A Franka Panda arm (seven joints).
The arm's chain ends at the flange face. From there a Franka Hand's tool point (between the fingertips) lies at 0.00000 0.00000 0.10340 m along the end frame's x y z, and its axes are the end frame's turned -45 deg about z.
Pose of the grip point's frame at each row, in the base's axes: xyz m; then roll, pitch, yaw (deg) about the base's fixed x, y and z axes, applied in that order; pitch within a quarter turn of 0, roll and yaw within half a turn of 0:
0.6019, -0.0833, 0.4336, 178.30, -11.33, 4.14
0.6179, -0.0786, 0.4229, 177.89, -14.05, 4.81
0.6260, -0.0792, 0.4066, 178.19, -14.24, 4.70
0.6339, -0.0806, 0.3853, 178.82, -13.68, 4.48
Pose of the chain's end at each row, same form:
0.5814, -0.0817, 0.5349, -173.11, -9.18, -41.58
0.5926, -0.0769, 0.5231, -171.41, -11.36, -41.31
0.6004, -0.0780, 0.5068, -171.07, -11.28, -41.41
0.6094, -0.0804, 0.4857, -171.04, -10.45, -41.48

